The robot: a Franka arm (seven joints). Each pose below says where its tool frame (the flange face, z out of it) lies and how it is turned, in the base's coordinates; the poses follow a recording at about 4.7 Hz.
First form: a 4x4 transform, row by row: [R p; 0 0 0 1], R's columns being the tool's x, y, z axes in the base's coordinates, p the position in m. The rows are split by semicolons.
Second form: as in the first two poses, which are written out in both.
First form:
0.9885, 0.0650, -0.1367, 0.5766; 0.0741, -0.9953, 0.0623, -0.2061; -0.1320, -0.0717, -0.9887, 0.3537; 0, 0, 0, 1
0.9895, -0.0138, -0.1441, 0.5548; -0.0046, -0.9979, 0.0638, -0.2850; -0.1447, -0.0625, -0.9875, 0.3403; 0, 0, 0, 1
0.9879, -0.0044, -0.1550, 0.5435; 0.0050, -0.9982, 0.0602, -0.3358; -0.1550, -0.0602, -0.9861, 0.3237; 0, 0, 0, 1
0.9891, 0.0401, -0.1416, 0.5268; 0.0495, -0.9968, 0.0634, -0.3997; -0.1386, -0.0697, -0.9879, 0.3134; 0, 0, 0, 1
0.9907, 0.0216, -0.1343, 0.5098; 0.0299, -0.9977, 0.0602, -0.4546; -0.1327, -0.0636, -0.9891, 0.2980; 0, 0, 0, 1
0.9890, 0.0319, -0.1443, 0.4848; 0.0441, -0.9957, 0.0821, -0.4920; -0.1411, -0.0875, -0.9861, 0.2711; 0, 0, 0, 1
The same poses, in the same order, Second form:
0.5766, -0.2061, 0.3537, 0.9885, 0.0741, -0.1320, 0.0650, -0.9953, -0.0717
0.5548, -0.2850, 0.3403, 0.9895, -0.0046, -0.1447, -0.0138, -0.9979, -0.0625
0.5435, -0.3358, 0.3237, 0.9879, 0.0050, -0.1550, -0.0044, -0.9982, -0.0602
0.5268, -0.3997, 0.3134, 0.9891, 0.0495, -0.1386, 0.0401, -0.9968, -0.0697
0.5098, -0.4546, 0.2980, 0.9907, 0.0299, -0.1327, 0.0216, -0.9977, -0.0636
0.4848, -0.4920, 0.2711, 0.9890, 0.0441, -0.1411, 0.0319, -0.9957, -0.0875

